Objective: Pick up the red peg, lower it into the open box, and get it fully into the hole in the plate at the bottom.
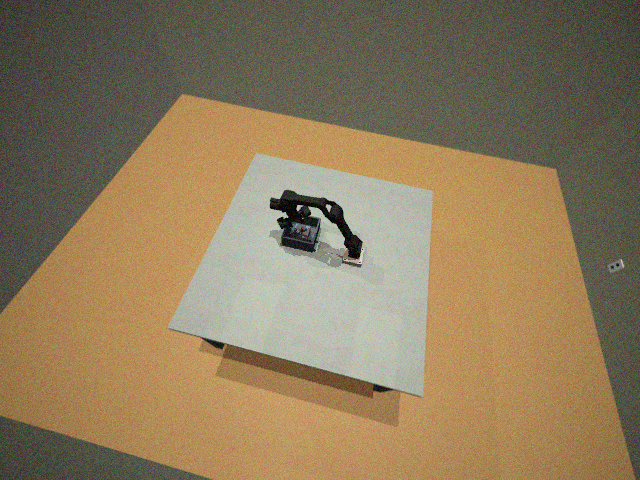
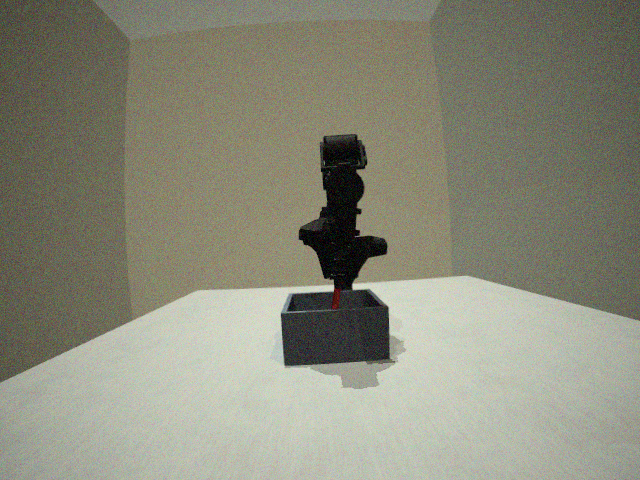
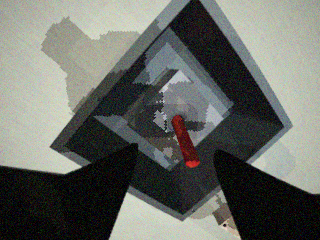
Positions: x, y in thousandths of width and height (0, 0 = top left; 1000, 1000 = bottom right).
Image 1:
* dark box: 449, 501
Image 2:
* my gripper: 527, 589
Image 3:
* my gripper: 552, 635
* dark box: 645, 202
